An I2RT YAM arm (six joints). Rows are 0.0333 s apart.
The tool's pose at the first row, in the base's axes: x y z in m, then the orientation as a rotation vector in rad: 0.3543, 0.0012, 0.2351, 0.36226, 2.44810, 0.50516
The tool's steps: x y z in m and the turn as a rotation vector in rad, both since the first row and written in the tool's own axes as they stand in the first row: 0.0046, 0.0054, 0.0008, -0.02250, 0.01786, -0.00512; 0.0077, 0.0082, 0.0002, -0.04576, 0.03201, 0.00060; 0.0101, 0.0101, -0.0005, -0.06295, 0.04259, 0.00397; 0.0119, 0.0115, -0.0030, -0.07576, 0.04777, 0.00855; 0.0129, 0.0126, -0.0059, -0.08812, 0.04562, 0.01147
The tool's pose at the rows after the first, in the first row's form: 0.3519, 0.0079, 0.2345, 0.34348, 2.45791, 0.53549; 0.3495, 0.0114, 0.2346, 0.33839, 2.46284, 0.57037; 0.3475, 0.0138, 0.2347, 0.33348, 2.46642, 0.59587; 0.3448, 0.0150, 0.2363, 0.33286, 2.46624, 0.61495; 0.3424, 0.0156, 0.2384, 0.33168, 2.45926, 0.63040
